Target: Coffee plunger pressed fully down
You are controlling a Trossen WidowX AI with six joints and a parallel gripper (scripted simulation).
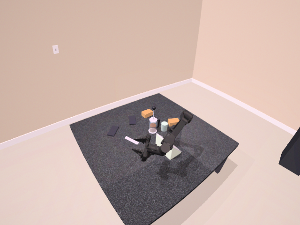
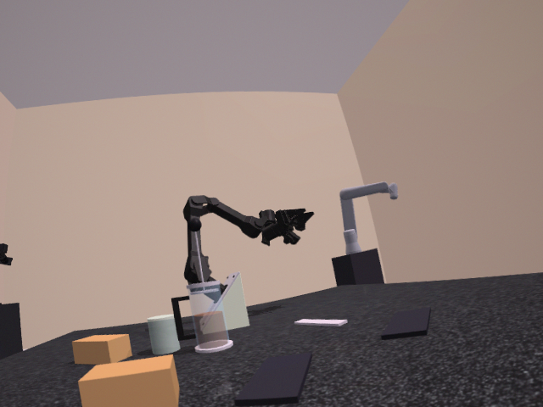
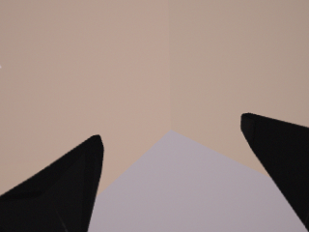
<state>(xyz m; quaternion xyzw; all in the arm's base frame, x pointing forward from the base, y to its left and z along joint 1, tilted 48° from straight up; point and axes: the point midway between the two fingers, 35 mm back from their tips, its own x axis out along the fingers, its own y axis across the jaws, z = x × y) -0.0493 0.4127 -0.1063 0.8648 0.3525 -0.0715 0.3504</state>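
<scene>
Now: gripper tip 280 mm short of the coffee press, 470 mm to the left of it and 200 mm above it. The rest, counted from my gripper tip: white strip: 310 mm ahead, 210 mm to the right, 330 mm below.
</scene>
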